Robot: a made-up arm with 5 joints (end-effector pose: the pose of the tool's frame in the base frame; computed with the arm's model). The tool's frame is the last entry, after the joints.
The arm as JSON. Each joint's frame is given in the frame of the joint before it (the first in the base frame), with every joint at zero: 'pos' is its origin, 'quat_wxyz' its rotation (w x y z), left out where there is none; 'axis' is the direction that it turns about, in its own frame. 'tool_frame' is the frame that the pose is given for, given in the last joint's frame.
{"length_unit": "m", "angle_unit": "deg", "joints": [
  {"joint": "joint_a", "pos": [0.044, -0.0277, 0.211], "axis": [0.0, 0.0, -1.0]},
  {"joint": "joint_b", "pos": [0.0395, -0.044, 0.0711], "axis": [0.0, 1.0, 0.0]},
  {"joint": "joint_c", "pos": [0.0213, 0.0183, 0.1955], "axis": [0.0, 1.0, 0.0]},
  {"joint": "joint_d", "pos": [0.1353, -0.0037, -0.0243], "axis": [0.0, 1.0, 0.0]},
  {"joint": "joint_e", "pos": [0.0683, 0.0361, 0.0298], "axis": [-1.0, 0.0, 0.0]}
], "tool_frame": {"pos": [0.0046, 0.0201, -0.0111]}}
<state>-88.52 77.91 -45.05 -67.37 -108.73</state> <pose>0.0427 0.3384 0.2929 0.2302 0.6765 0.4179 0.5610</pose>
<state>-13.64 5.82 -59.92 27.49 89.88</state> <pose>0.2786 0.0248 0.6111 0.7033 -0.6632 -0.2434 -0.0796</pose>
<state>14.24 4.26 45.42 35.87 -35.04</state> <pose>0.2278 -0.0439 0.2864 0.6692 0.2995 0.6152 -0.2896</pose>
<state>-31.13 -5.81 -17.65 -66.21 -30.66</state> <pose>0.1525 0.0724 0.5834 0.6088 0.3631 -0.6047 0.3631</pose>
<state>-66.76 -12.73 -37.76 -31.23 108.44</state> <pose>0.1001 0.0771 0.6406 0.6613 -0.3019 -0.6570 -0.1999</pose>
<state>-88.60 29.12 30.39 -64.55 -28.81</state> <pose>0.0210 0.2439 0.3497 0.6849 0.2076 0.1431 0.6836</pose>
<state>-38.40 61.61 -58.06 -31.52 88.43</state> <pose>0.3717 0.2271 0.3662 0.7122 -0.5821 -0.3861 0.0696</pose>
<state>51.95 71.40 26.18 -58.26 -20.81</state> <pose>0.2292 -0.2166 0.1677 0.8060 0.2978 0.2230 -0.4603</pose>
